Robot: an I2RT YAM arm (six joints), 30 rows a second.
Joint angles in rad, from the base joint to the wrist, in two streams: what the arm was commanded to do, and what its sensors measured. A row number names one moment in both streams.
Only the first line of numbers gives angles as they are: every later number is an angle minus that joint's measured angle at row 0.
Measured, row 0: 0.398 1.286 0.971 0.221 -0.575 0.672
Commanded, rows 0 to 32: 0.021 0.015 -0.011 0.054 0.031 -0.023; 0.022 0.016 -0.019 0.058 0.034 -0.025; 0.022 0.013 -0.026 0.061 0.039 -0.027; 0.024 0.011 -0.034 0.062 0.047 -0.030; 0.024 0.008 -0.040 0.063 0.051 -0.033; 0.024 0.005 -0.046 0.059 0.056 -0.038; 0.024 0.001 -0.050 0.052 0.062 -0.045; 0.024 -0.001 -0.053 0.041 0.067 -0.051; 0.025 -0.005 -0.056 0.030 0.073 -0.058; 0.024 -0.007 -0.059 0.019 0.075 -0.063; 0.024 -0.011 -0.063 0.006 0.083 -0.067; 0.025 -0.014 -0.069 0.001 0.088 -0.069; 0.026 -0.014 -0.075 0.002 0.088 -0.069; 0.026 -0.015 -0.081 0.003 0.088 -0.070; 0.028 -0.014 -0.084 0.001 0.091 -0.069; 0.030 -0.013 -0.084 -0.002 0.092 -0.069; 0.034 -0.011 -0.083 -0.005 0.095 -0.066; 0.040 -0.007 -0.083 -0.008 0.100 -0.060; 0.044 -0.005 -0.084 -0.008 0.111 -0.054; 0.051 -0.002 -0.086 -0.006 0.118 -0.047; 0.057 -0.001 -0.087 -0.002 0.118 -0.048; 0.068 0.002 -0.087 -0.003 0.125 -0.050; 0.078 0.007 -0.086 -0.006 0.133 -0.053; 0.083 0.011 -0.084 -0.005 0.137 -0.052; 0.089 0.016 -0.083 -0.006 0.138 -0.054; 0.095 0.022 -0.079 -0.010 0.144 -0.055; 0.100 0.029 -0.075 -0.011 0.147 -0.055; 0.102 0.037 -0.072 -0.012 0.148 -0.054; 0.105 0.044 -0.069 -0.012 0.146 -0.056; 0.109 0.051 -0.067 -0.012 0.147 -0.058; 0.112 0.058 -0.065 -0.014 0.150 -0.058; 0.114 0.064 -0.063 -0.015 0.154 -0.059; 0.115 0.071 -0.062 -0.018 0.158 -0.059
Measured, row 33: 0.107 0.054 -0.079 -0.017 0.128 -0.058
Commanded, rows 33 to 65: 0.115 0.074 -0.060 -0.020 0.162 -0.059; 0.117 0.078 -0.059 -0.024 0.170 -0.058; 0.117 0.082 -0.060 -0.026 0.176 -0.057; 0.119 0.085 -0.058 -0.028 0.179 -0.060; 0.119 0.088 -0.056 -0.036 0.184 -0.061; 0.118 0.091 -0.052 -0.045 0.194 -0.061; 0.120 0.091 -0.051 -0.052 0.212 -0.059; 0.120 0.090 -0.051 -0.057 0.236 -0.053; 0.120 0.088 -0.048 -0.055 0.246 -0.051; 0.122 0.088 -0.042 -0.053 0.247 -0.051; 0.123 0.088 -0.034 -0.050 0.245 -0.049; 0.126 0.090 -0.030 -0.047 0.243 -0.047; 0.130 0.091 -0.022 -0.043 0.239 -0.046; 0.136 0.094 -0.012 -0.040 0.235 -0.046; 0.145 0.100 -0.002 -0.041 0.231 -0.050; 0.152 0.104 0.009 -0.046 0.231 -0.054; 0.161 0.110 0.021 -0.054 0.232 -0.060; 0.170 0.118 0.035 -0.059 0.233 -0.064; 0.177 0.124 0.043 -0.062 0.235 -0.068; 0.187 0.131 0.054 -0.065 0.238 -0.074; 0.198 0.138 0.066 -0.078 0.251 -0.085; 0.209 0.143 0.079 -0.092 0.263 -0.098; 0.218 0.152 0.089 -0.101 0.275 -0.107; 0.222 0.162 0.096 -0.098 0.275 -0.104; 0.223 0.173 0.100 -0.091 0.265 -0.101; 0.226 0.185 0.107 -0.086 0.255 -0.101; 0.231 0.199 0.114 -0.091 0.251 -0.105; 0.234 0.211 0.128 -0.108 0.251 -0.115; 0.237 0.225 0.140 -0.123 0.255 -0.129; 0.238 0.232 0.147 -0.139 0.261 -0.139; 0.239 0.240 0.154 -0.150 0.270 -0.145; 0.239 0.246 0.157 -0.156 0.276 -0.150; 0.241 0.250 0.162 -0.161 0.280 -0.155
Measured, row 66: 0.231 0.242 0.119 -0.141 0.280 -0.122
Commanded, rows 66 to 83: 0.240 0.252 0.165 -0.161 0.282 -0.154; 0.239 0.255 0.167 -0.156 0.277 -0.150; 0.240 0.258 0.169 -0.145 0.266 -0.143; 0.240 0.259 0.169 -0.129 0.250 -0.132; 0.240 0.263 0.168 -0.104 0.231 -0.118; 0.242 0.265 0.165 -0.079 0.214 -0.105; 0.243 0.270 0.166 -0.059 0.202 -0.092; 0.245 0.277 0.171 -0.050 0.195 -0.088; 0.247 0.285 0.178 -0.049 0.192 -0.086; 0.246 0.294 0.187 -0.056 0.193 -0.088; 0.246 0.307 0.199 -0.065 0.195 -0.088; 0.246 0.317 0.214 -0.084 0.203 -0.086; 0.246 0.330 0.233 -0.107 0.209 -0.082; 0.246 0.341 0.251 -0.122 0.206 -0.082; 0.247 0.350 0.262 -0.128 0.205 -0.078; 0.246 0.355 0.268 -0.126 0.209 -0.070; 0.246 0.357 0.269 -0.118 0.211 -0.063; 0.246 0.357 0.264 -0.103 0.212 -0.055
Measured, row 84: 0.238 0.356 0.216 -0.160 0.226 -0.089
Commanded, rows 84 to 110: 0.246 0.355 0.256 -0.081 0.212 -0.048; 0.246 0.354 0.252 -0.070 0.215 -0.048; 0.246 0.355 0.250 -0.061 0.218 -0.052; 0.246 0.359 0.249 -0.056 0.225 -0.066; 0.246 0.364 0.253 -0.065 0.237 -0.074; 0.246 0.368 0.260 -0.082 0.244 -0.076; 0.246 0.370 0.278 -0.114 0.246 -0.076; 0.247 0.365 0.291 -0.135 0.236 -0.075; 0.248 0.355 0.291 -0.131 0.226 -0.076; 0.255 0.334 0.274 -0.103 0.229 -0.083; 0.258 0.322 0.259 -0.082 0.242 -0.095; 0.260 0.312 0.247 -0.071 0.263 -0.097; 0.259 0.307 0.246 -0.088 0.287 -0.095; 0.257 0.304 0.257 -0.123 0.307 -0.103; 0.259 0.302 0.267 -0.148 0.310 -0.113; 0.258 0.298 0.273 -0.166 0.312 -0.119; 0.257 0.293 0.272 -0.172 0.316 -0.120; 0.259 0.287 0.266 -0.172 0.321 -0.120; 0.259 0.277 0.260 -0.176 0.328 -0.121; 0.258 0.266 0.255 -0.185 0.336 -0.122; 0.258 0.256 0.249 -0.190 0.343 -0.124; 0.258 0.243 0.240 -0.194 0.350 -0.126; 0.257 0.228 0.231 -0.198 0.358 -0.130; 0.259 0.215 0.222 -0.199 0.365 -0.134; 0.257 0.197 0.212 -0.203 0.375 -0.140; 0.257 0.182 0.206 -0.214 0.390 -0.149; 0.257 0.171 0.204 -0.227 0.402 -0.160
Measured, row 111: 0.253 0.228 0.219 -0.213 0.346 -0.129
